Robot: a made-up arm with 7 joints. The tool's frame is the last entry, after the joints. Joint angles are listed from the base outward. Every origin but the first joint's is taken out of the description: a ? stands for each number. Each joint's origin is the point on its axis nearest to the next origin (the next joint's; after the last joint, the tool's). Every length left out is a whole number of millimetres.
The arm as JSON. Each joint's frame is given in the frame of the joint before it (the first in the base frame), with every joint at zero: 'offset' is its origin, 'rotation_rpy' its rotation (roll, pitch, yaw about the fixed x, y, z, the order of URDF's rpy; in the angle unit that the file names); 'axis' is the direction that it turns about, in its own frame. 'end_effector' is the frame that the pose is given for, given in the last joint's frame.
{
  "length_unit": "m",
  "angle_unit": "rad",
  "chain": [
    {
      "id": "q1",
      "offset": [
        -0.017,
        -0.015,
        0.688
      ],
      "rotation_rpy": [
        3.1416,
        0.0,
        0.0
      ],
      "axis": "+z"
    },
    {
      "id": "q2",
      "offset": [
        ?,
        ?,
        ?
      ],
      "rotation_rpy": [
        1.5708,
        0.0,
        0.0
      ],
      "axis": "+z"
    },
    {
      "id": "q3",
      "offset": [
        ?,
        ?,
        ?
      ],
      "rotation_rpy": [
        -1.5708,
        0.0,
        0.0
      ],
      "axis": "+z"
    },
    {
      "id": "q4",
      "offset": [
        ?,
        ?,
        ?
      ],
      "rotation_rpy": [
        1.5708,
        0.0,
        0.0
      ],
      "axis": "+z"
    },
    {
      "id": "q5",
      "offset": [
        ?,
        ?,
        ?
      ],
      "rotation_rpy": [
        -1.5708,
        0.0,
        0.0
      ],
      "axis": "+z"
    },
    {
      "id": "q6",
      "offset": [
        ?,
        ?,
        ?
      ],
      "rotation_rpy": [
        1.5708,
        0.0,
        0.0
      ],
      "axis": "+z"
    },
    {
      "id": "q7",
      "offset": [
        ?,
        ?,
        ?
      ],
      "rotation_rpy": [
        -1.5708,
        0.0,
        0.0
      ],
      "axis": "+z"
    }
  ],
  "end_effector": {
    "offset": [
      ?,
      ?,
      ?
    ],
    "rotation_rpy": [
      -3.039,
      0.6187,
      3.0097
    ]
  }
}
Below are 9 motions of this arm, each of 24 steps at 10 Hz.
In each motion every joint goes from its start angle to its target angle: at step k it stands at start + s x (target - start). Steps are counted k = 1, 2, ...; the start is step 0. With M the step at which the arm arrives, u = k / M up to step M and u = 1 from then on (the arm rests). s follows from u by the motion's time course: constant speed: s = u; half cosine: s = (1 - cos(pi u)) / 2; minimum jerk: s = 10 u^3 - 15 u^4 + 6 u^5.
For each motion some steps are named. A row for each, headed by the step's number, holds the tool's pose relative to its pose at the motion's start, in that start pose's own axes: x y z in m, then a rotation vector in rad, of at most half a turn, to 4 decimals.
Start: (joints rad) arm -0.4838 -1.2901 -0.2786 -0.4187 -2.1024 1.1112 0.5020
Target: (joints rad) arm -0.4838 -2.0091 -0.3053 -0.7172 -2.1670 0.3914 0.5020
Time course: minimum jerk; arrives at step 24
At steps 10, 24:
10: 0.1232 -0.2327 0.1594 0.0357 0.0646 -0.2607
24: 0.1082 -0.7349 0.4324 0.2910 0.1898 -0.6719

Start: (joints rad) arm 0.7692 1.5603 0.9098 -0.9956 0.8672 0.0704 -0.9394
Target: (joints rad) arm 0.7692 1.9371 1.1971 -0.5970 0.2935 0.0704 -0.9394
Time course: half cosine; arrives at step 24
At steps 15, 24:
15: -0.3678 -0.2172 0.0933 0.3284 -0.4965 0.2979
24: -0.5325 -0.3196 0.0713 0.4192 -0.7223 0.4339

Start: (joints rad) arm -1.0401 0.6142 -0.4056 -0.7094 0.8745 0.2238 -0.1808
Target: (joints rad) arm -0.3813 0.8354 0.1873 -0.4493 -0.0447 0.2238 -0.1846
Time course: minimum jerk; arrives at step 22
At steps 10, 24:
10: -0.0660 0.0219 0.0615 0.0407 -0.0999 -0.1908
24: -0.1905 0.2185 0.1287 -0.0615 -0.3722 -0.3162

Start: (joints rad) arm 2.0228 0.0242 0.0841 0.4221 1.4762 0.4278 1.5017
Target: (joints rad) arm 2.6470 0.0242 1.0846 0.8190 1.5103 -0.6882 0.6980
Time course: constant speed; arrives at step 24
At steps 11, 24:
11: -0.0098 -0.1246 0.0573 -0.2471 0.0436 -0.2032
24: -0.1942 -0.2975 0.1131 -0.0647 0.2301 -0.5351

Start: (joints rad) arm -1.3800 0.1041 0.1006 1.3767 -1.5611 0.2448 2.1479
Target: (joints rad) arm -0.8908 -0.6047 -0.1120 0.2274 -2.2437 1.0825 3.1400
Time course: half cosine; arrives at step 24
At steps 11, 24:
11: 0.1263 0.0289 -0.5689 -0.5118 0.8508 -0.3726
24: -0.1502 -0.4698 -1.1429 -1.5441 1.9159 -1.1116

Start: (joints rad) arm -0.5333 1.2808 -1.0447 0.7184 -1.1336 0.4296 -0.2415
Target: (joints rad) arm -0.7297 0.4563 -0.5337 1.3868 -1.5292 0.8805 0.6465
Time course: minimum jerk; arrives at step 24
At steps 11, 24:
11: -0.2122 0.0806 0.1457 -0.4787 -0.2979 -0.2325
24: -0.4897 0.1568 0.1843 -0.8861 -0.6374 -0.6192

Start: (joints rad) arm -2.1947 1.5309 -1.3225 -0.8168 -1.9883 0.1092 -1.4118
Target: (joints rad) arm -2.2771 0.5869 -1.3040 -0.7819 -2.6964 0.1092 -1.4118
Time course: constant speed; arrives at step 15
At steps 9, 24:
9: -0.0252 0.5439 -0.0635 0.1903 0.1590 0.8846
24: -0.2046 0.8490 -0.1059 0.3317 0.3483 1.4515

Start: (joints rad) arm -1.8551 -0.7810 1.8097 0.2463 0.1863 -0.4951 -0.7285
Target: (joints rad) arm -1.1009 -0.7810 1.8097 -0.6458 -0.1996 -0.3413 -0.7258
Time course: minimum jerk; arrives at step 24
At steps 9, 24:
9: 0.2337 -0.1734 -0.0830 0.1191 0.2542 -0.2122
24: 0.3834 -0.8204 -0.4221 0.6567 0.6333 -0.8397

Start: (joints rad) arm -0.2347 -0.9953 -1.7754 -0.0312 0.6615 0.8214 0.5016
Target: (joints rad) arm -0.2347 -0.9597 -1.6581 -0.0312 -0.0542 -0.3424 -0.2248
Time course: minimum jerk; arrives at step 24
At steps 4, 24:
4: 0.0053 0.0005 -0.0025 0.0234 0.0466 0.0294
24: 0.0507 0.0799 -0.1134 0.8271 1.2845 0.8344

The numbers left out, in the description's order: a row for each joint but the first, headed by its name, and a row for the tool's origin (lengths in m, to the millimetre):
q2: 0.027 0.019 0.0
q3: -0.011 -0.608 0.0
q4: 0.01 0.018 0.0
q5: -0.014 -0.412 0.0
q6: 0.005 0.018 0.0
q7: 0.013 -0.164 0.0
tool: 0.004 0.011 0.0

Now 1 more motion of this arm.
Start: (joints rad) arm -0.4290 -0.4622 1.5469 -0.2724 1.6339 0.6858 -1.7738
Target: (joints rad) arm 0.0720 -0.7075 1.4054 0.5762 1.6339 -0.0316 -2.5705
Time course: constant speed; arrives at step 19
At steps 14, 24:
14: 0.0012 0.1239 0.0916 0.2224 -0.4516 0.1496
24: 0.0090 0.1773 0.0792 0.2461 -0.6233 0.3239

